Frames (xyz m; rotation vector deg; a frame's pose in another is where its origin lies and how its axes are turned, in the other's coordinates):
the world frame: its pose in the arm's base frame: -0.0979 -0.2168 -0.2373 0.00 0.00 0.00
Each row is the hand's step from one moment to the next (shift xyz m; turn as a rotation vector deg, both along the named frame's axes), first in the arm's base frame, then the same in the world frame.
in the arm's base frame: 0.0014 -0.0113 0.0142 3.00 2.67 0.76
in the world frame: 0.0014 -0.0113 0.0142 3.00 2.67 0.76
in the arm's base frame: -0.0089 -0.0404 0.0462 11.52 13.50 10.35
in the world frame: -0.0089 -0.0404 0.0462 11.52 13.50 10.35
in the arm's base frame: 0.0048 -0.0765 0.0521 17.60 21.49 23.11
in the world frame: 0.0048 -0.0765 0.0521 17.60 21.49 23.11
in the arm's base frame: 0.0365 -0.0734 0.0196 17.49 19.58 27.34
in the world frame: 0.0365 -0.0734 0.0196 17.49 19.58 27.34
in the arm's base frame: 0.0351 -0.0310 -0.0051 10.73 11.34 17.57
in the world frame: 0.0351 -0.0310 -0.0051 10.73 11.34 17.57
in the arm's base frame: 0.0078 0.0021 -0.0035 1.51 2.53 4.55
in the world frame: 0.0078 0.0021 -0.0035 1.51 2.53 4.55
